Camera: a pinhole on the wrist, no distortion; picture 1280 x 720 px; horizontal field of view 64.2 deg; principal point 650.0 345.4 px. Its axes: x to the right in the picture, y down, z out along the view. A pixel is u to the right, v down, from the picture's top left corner.
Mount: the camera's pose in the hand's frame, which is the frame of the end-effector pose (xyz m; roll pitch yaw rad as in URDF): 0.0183 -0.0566 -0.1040 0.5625 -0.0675 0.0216
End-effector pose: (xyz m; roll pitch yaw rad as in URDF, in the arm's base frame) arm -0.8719 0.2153 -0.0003 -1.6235 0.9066 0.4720
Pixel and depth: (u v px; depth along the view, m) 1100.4 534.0 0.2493
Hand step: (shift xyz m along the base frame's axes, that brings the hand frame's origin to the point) 0.0952 0.2125 -0.0030
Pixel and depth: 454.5 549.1 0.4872
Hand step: -0.0691 0.3741 0.2148
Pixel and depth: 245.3 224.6 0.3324
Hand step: 0.0415 0.2017 0.2610
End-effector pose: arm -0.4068 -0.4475 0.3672 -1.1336 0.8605 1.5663
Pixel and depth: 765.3 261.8 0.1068
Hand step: 0.0676 0.0939 0.0468
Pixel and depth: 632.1 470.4 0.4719
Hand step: -0.1826 0.2741 0.2543
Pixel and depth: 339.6 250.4 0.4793
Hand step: -0.0911 0.2334 0.3937
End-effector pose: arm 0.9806 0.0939 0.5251 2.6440 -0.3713 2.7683
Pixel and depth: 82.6 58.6 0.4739
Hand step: -0.0070 -0.2950 -0.4541
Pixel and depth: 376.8 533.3 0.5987
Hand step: -0.0416 -0.0242 -0.5588
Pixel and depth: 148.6 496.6 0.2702
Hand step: 0.0130 -0.0956 -0.2340
